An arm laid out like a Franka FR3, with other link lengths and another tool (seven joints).
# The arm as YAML. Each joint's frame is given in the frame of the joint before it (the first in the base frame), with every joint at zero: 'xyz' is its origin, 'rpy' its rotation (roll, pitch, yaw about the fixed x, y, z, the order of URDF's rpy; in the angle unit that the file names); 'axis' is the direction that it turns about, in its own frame. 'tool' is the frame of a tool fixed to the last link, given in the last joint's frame.
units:
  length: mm
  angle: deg
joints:
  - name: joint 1
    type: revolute
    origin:
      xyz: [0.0, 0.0, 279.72]
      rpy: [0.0, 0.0, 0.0]
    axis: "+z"
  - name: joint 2
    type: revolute
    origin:
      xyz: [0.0, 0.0, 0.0]
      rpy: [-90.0, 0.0, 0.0]
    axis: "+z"
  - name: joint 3
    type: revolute
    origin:
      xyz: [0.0, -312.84, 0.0]
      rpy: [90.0, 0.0, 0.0]
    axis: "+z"
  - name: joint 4
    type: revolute
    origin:
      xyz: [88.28, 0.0, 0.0]
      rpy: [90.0, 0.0, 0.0]
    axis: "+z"
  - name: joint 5
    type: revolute
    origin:
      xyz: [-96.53, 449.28, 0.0]
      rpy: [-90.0, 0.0, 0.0]
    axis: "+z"
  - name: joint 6
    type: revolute
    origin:
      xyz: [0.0, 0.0, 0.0]
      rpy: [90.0, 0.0, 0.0]
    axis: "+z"
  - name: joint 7
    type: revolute
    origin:
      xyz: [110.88, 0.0, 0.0]
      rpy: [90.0, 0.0, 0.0]
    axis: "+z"
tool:
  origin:
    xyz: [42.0, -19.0, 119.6]
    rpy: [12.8, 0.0, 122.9]
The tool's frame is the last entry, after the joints.
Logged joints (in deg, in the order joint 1, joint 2, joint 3, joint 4, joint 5, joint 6, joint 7), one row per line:
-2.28, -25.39, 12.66, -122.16, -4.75, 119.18, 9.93
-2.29, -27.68, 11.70, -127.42, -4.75, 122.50, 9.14
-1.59, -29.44, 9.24, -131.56, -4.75, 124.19, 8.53
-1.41, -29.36, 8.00, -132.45, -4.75, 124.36, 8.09
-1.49, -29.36, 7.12, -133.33, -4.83, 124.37, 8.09
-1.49, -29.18, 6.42, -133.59, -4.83, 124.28, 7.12
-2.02, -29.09, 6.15, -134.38, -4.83, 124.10, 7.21
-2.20, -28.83, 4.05, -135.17, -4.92, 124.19, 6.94
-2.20, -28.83, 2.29, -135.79, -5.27, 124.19, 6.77
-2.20, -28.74, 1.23, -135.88, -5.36, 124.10, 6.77
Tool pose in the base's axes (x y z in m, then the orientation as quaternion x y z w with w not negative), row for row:
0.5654, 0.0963, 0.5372, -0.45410, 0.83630, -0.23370, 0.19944
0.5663, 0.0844, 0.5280, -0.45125, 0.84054, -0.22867, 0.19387
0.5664, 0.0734, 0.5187, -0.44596, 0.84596, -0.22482, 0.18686
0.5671, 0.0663, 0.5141, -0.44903, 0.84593, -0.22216, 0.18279
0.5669, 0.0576, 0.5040, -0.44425, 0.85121, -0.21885, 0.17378
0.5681, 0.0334, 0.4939, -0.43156, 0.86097, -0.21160, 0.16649
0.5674, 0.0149, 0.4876, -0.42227, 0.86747, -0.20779, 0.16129
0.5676, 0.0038, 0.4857, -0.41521, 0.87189, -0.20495, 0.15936
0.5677, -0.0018, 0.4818, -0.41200, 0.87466, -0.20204, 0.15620
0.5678, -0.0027, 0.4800, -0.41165, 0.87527, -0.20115, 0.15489
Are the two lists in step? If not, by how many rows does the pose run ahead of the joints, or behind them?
The pose runs 2 rows ahead of the joints: the pose in row i belongs to the joints in row i + 2.
